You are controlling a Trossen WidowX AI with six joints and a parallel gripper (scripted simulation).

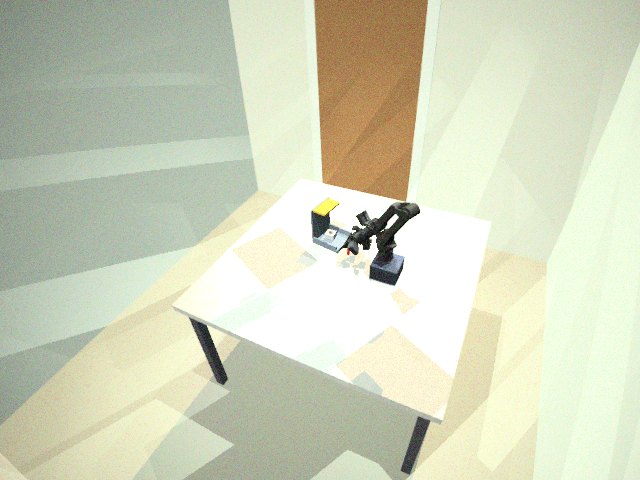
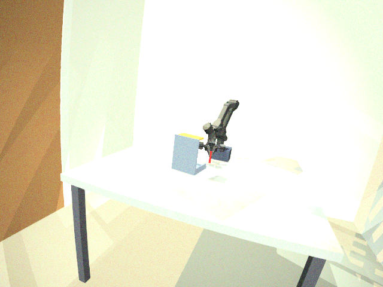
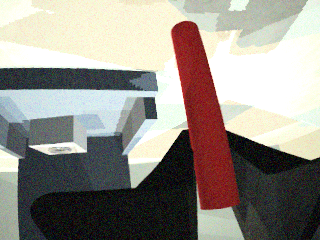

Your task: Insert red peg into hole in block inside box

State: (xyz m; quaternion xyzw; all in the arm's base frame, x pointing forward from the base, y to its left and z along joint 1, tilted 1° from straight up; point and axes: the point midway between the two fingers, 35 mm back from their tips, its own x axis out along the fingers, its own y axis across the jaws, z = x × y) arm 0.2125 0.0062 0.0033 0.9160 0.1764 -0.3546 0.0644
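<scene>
My gripper tip is now 200 mm short of the box wall, 90 mm to the left of it and 50 mm below it. The rest, counted from my gripper tip: red peg 30 mm behind, 10 mm to the right, 10 mm below; then yellow roof 160 mm ahead, 140 mm above, 90 mm to the right.
</scene>
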